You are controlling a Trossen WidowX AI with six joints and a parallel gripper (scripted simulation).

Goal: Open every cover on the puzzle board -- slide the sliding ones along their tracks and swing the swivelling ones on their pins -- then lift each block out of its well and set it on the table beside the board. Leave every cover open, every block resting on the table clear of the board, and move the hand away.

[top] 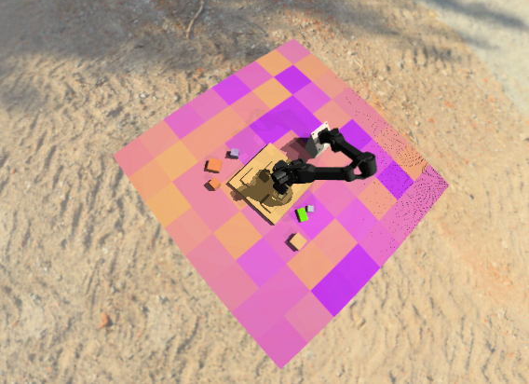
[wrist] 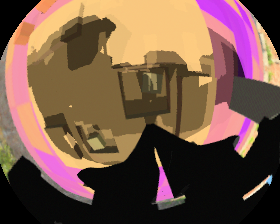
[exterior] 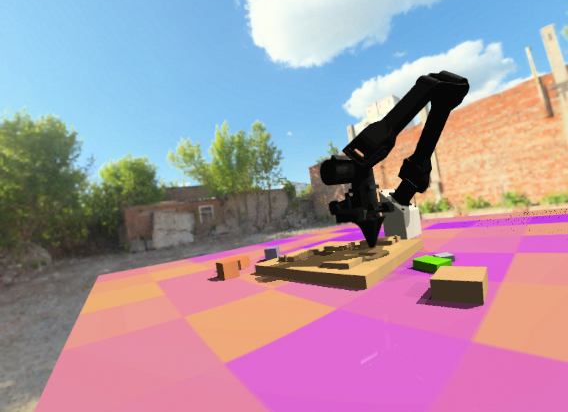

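Now: the tan puzzle board 4 cm ahead of my gripper tip and 5 cm to the right of it. The rest, counted from my gripper tip: green block: 4 cm ahead, 17 cm to the left, 2 cm below; greyish-purple block: 12 cm ahead, 27 cm to the right, 1 cm below; tan block: 14 cm ahead, 25 cm to the left, 1 cm below.
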